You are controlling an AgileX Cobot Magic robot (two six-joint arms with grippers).
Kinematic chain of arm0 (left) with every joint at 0, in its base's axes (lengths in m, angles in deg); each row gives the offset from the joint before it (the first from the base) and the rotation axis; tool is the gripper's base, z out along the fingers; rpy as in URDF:
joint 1: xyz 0 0 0.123 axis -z
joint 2: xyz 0 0 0 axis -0.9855 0.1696 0
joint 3: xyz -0.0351 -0.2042 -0.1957 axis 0.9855 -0.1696 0
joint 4: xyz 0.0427 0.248 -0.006 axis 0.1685 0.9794 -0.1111
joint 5: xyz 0 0 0 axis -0.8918 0.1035 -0.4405
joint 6: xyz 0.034 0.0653 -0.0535 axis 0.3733 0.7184 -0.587
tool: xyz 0 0 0 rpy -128.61 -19.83 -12.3
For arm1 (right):
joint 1: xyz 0 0 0.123 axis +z
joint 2: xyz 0 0 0 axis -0.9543 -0.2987 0
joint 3: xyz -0.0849 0.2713 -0.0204 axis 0.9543 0.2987 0
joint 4: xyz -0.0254 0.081 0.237 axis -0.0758 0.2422 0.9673
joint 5: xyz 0 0 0 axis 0.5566 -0.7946 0.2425
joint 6: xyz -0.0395 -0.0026 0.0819 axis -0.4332 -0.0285 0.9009
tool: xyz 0 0 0 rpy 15.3 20.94 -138.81
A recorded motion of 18 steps. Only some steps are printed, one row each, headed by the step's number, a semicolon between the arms.
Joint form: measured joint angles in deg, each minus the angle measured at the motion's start. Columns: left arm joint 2, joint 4, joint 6, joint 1, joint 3, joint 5; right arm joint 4, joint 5, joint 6, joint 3, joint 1, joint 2.
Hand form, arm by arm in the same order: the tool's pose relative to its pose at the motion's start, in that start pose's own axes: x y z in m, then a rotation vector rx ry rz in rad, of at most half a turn. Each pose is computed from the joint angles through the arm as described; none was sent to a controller.
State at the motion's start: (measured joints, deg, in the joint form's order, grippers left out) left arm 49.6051 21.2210 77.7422 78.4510 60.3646 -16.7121; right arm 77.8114 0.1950 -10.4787 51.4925 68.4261 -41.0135
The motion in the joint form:
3: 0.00 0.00 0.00 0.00 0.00 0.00; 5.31 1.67 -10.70 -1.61 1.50 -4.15
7: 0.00 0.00 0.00 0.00 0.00 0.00; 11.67 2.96 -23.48 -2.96 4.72 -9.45
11: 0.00 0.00 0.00 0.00 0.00 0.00; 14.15 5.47 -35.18 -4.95 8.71 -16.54
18: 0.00 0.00 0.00 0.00 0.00 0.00; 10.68 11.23 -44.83 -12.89 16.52 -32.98
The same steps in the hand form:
3: 0.0000 0.0000 0.0000 0.0000 0.0000 0.0000; -0.0034 0.0063 0.0138 -0.0801 0.0575 -0.1088
7: 0.0000 0.0000 0.0000 0.0000 0.0000 0.0000; -0.0046 0.0187 0.0326 -0.2084 0.1093 -0.2443
11: 0.0000 0.0000 0.0000 0.0000 0.0000 0.0000; -0.0023 0.0339 0.0568 -0.3482 0.1870 -0.4281
18: 0.0000 0.0000 0.0000 0.0000 0.0000 0.0000; -0.0014 0.0687 0.1107 -0.5763 0.3484 -0.7069

